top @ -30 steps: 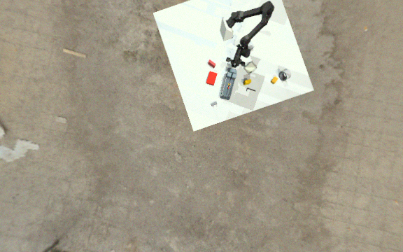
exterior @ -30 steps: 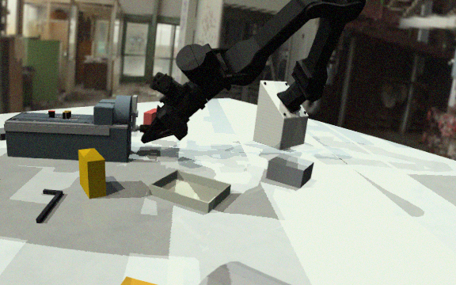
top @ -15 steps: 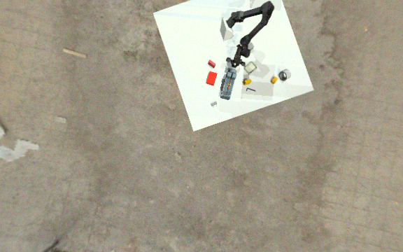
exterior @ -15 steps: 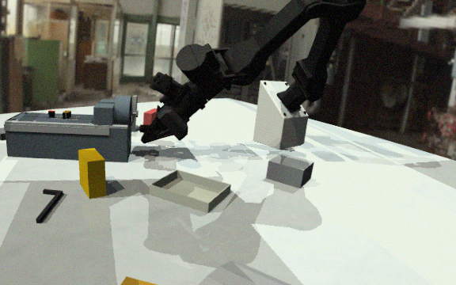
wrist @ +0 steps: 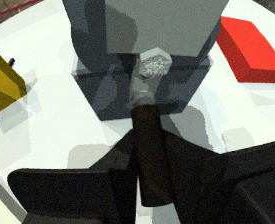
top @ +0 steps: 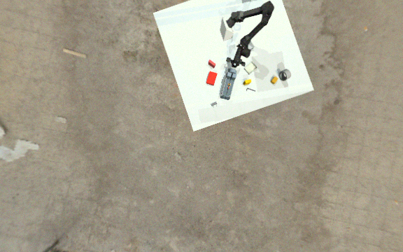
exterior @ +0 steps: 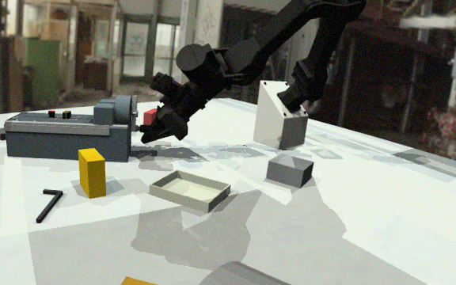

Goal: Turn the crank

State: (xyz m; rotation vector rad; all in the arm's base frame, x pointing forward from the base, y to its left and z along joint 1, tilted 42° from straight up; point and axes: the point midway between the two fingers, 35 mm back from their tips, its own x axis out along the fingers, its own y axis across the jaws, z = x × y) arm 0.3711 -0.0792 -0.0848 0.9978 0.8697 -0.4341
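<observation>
Now: the dark crank handle 30 mm above my gripper tip, 10 mm to the left of it and 10 mm behind it. Round my gripper tip: red pointer 150 mm ahead, 130 mm to the right, 50 mm above; shallow grey tray 190 mm to the left, 50 mm ahead, 30 mm below; yellow block 170 mm ahead, 80 mm to the left.
</observation>
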